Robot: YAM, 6 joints.
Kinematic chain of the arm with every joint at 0, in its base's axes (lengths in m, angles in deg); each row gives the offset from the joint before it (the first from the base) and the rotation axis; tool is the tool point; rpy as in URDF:
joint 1: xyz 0 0 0.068 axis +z
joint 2: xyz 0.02 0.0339 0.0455 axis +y
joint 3: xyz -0.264 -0.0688 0 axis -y
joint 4: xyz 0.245 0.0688 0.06 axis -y
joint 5: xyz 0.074 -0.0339 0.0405 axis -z
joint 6: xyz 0.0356 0 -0.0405 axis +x
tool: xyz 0 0 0 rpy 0 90 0
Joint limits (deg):
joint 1: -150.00..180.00
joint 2: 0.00..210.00
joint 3: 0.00..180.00
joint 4: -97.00..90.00
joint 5: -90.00..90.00
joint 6: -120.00..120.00
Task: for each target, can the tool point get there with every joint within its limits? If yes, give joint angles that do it. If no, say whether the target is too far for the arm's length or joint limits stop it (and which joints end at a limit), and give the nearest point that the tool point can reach.
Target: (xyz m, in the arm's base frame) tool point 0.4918 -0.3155 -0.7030
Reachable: no: too far | nearest point 0.3434 -0.2203 -0.3434 | short by 0.401 m
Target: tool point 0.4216 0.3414 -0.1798
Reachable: yes | joints 39.20 190.72 129.38 29.39 3.15 39.52
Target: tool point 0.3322 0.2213 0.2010
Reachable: yes | joints 35.38 107.06 53.58 51.50 19.48 77.32
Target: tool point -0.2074 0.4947 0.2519
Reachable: yes | joints 114.83 133.76 122.73 -27.24 33.27 63.62
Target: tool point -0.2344 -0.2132 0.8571
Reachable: no: too far | nearest point -0.1864 -0.1696 0.6947 | short by 0.175 m
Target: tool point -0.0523 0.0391 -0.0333
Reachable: yes | joints 144.60 138.01 15.43 -6.81 2.58 39.63
